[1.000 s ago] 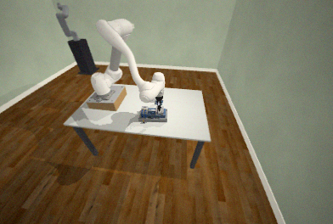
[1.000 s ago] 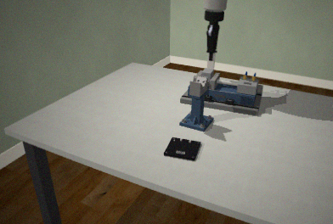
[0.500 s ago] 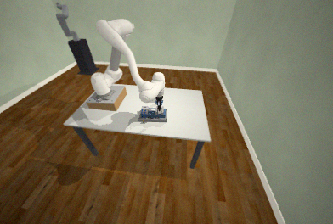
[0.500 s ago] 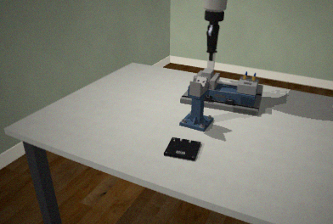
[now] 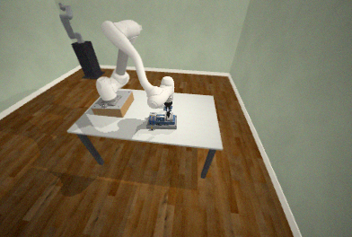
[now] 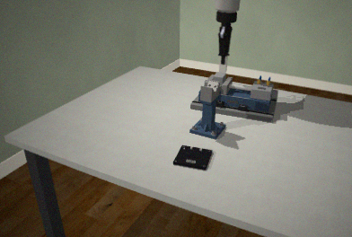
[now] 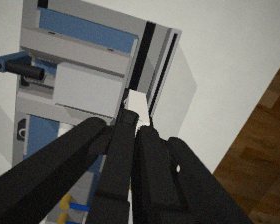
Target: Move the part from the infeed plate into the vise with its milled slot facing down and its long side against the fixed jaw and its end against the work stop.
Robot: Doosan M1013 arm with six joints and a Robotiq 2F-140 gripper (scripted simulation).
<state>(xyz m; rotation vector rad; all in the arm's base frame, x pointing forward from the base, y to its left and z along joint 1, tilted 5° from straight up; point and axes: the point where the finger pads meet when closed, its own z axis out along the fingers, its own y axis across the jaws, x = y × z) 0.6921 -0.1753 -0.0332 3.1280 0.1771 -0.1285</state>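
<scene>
Right now the part is 1 cm behind my hand, 5 cm to the left of it and 5 cm below it. Also, from my hand: cylinder rod: 9 cm behind, 5 cm to the left, 6 cm below; then fixed jaw: 2 cm ahead, 7 cm to the left, 6 cm below; then work stop: 1 cm behind, 11 cm to the left, 5 cm below.
</scene>
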